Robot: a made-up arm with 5 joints.
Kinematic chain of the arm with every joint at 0, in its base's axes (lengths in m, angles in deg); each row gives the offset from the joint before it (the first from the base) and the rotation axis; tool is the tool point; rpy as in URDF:
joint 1: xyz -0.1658 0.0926 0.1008 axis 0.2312 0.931 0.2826
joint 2: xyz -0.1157 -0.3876 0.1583 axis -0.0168 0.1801 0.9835
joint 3: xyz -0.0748 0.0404 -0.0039 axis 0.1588 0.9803 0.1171
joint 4: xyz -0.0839 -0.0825 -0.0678 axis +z
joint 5: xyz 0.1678 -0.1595 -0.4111 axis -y
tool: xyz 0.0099 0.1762 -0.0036 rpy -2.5 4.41 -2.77
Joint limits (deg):
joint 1: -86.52..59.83
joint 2: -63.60..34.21
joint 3: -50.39..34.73
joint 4: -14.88..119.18
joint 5: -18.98..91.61
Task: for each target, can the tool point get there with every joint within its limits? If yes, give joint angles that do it. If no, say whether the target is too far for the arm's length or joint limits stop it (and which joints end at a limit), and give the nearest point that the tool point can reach.
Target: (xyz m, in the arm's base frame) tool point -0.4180 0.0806 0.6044
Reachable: no: joint limits stop it (at a limit: joint 1, joint 3, joint 4) | nearest point -0.5284 -0.0485 0.3262 | short by 0.326 m
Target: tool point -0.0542 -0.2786 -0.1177
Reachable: yes | joints -48.59 0.86 -34.34 100.19 11.63
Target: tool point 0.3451 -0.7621 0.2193
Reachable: no: joint limits stop it (at a limit: joint 3, joint 4, joint 5) | nearest point -0.0046 -0.5294 0.0770 | short by 0.443 m
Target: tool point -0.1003 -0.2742 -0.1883
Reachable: yes | joints 21.26 5.64 -30.42 13.92 -8.34
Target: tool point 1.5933 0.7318 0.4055
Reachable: no: too far | nearest point 0.0346 0.0494 -0.0621 | short by 1.765 m
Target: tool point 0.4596 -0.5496 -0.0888
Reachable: no: joint limits stop it (at a limit: joint 3, joint 4, joint 5) | nearest point 0.0552 -0.4392 -0.0582 | short by 0.420 m
